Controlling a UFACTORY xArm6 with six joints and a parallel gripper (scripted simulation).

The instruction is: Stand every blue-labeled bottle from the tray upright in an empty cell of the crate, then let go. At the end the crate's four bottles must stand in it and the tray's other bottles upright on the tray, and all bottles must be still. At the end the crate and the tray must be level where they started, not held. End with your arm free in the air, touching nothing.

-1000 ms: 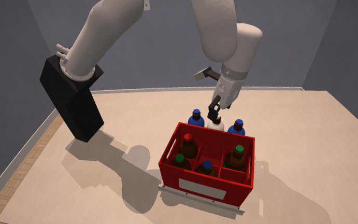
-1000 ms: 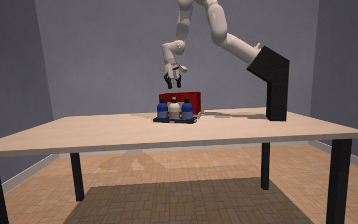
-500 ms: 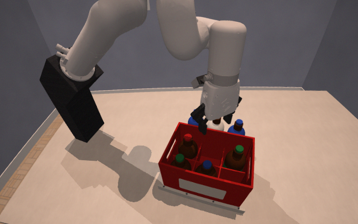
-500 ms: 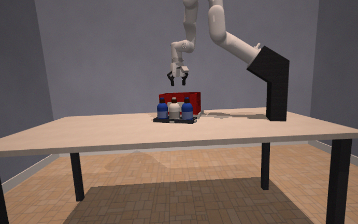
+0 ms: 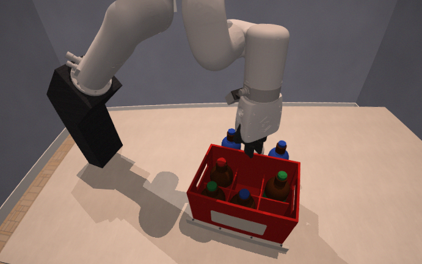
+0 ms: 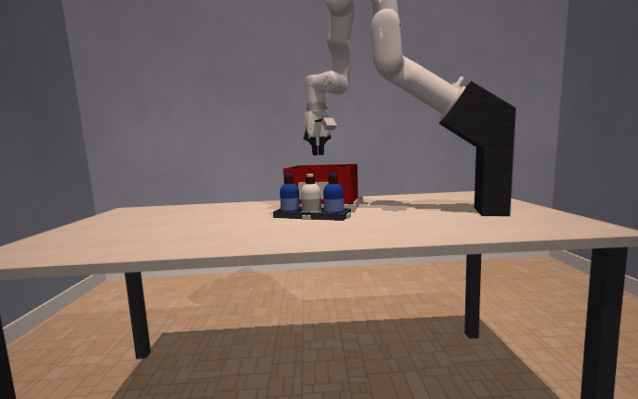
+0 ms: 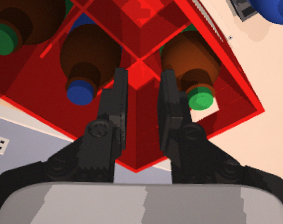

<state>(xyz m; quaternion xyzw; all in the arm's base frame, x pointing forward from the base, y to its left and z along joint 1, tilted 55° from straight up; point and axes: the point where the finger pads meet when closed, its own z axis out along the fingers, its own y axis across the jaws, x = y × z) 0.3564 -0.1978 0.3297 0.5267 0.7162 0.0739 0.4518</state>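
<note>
Now: the white-labeled bottle 160 mm below my hand, 110 mm to the left of it and 90 mm ahead of it. The rest, counted from my hand: crate (160 mm below, 30 mm to the right, 30 mm behind); then dark tray (230 mm below, 110 mm to the left, 90 mm ahead).
</note>
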